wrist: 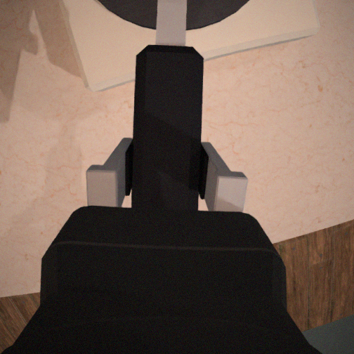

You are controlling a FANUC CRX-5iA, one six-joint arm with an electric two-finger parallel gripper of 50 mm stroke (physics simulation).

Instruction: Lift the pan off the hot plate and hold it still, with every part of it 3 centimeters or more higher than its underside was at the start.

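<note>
The pan shows in part in the wrist view: its dark round body [200, 12] is cut off by the top edge, and a light grey stem [171, 27] joins it to a thick black handle [168, 100]. My gripper [165, 157] is shut on the black handle, with one dark finger pad against each side. The pan body overlaps the cream hot plate [110, 55] in this view. The underside of the pan is hidden, so its height over the hot plate cannot be read.
The hot plate's front edge and two corners show on a pinkish marbled table top [280, 150]. Shadows fall at the upper left. The table's near edge runs across the lower part, with wooden floor [320, 265] beyond it and a grey-green surface [335, 335] at the lower right.
</note>
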